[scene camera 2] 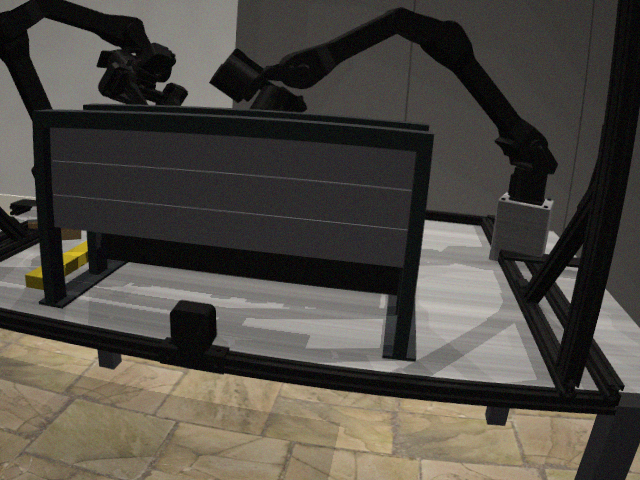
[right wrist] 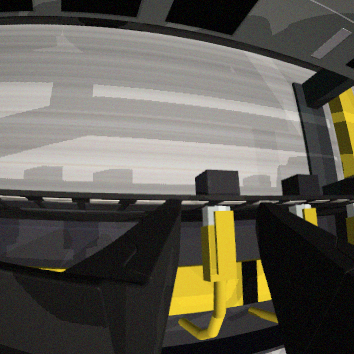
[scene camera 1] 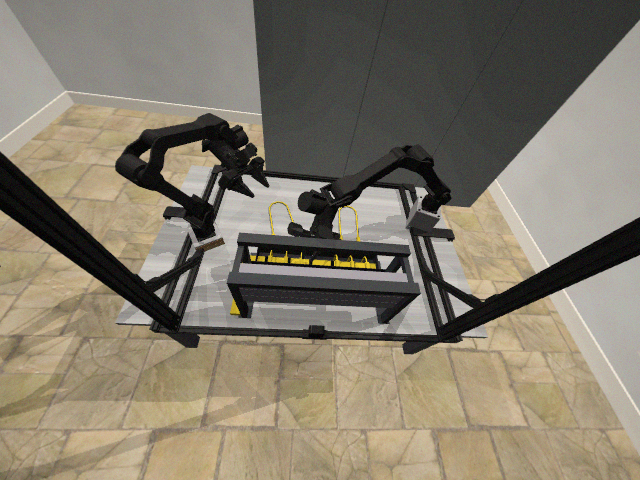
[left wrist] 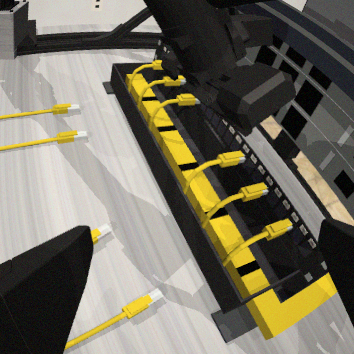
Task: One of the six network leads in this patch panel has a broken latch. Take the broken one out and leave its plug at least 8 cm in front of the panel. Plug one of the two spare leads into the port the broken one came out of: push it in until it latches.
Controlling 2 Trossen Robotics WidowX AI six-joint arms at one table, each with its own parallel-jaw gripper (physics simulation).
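Pixels of known places: left gripper, fingertip midpoint: [scene camera 1: 261,191] [left wrist: 209,236]; right gripper, fingertip midpoint: [right wrist: 219,212] [scene camera 1: 306,260] [left wrist: 240,128]; left arm's base, link origin: [scene camera 1: 204,232]; right arm's base, link origin: [scene camera 2: 527,200] [scene camera 1: 429,206] [left wrist: 2,6].
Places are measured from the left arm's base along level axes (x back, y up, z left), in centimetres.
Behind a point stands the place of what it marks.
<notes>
Six yellow leads, among them plugs [left wrist: 231,159] {z -29.8, x -23.7, y 4.7 cm} [left wrist: 254,192] {z -27.0, x -19.2, y 4.8 cm} [left wrist: 279,229] {z -23.9, x -14.8, y 5.1 cm}, sit in a row along the patch panel; I cannot tell which latch is broken. Two spare leads [scene camera 1: 280,203] {z 4.9, x -33.8, y -3.9 cm} [scene camera 1: 348,207] {z -10.9, x -60.7, y -3.9 cm} lie as loops on the table, with clear-tipped plugs [left wrist: 66,136] {z -24.2, x -46.5, y -3.4 cm} [left wrist: 137,305] {z -11.1, x -22.6, y -3.1 cm} towards the panel. My left gripper [scene camera 1: 260,191] {z -7.9, x -20.8, y 19.0 cm} [left wrist: 209,236] {z -7.9, x -20.8, y 19.0 cm} is wide open and empty, raised at the left behind the panel. My right gripper [right wrist: 219,212] {z -32.1, x -24.7, y 7.8 cm} is partly open, its fingers on either side of one yellow plug [right wrist: 225,245] {z -30.3, x -24.0, y 5.1 cm}, with gaps on both sides. Its fingertips are hidden in scene camera 1.
The dark rack [scene camera 1: 325,281] {z -46.1, x -20.7, y 21.8 cm} [scene camera 2: 232,119] {z -49.4, x -22.3, y 21.7 cm} stands around the panel and hides its ports in scene camera 2. A yellow bar [scene camera 1: 234,308] [scene camera 2: 56,266] lies at its left foot. A brown block [scene camera 1: 210,243] {z -4.9, x -0.3, y -1.2 cm} is near the left arm's base. Black posts and rails frame the table.
</notes>
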